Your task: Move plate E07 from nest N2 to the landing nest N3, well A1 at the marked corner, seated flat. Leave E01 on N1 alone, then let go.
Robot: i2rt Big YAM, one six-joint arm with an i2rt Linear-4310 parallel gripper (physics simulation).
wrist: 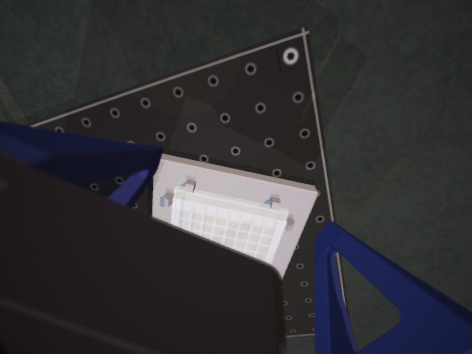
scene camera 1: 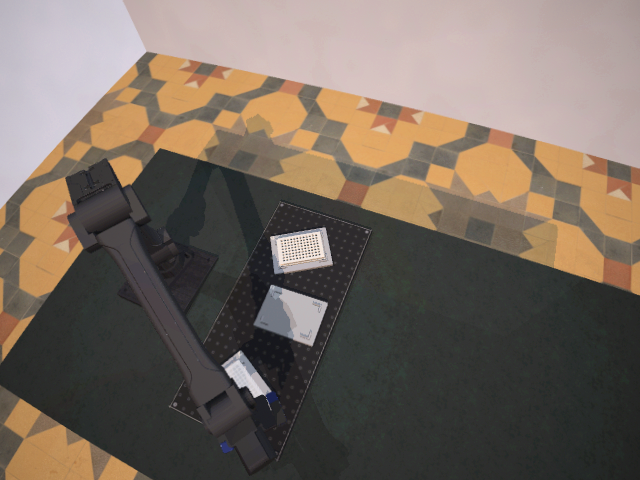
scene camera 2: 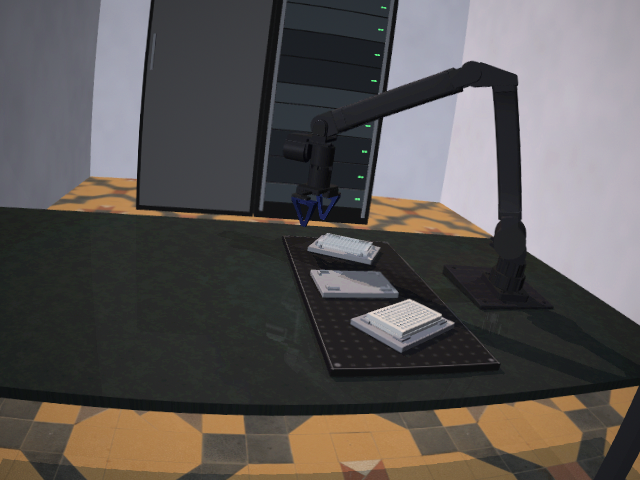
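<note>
My gripper [scene camera 1: 249, 421] [scene camera 2: 313, 221] [wrist: 244, 195] is open and empty, fingers pointing down, above a translucent white well plate [scene camera 1: 240, 374] [scene camera 2: 345, 241] [wrist: 227, 227]. That plate sits in a light grey nest [scene camera 2: 330, 253] [wrist: 240, 175] at the board end farthest from scene camera 2. The gripper body hides part of it in the wrist view. The middle nest [scene camera 1: 307, 317] [scene camera 2: 356, 286] holds no plate. A cream well plate [scene camera 1: 302, 248] [scene camera 2: 405, 316] sits in the third nest [scene camera 1: 305, 268] [scene camera 2: 379, 333]. Nest and plate labels and the marked corner are not readable.
The nests stand in a row on a black perforated board [scene camera 1: 351, 253] [scene camera 2: 346, 353] [wrist: 225, 100] on the dark table [scene camera 1: 465, 335] [scene camera 2: 155, 310]. The arm's base plate [scene camera 1: 201, 279] [scene camera 2: 465, 289] stands beside the board. A dark cabinet [scene camera 2: 204, 103] stands behind the table.
</note>
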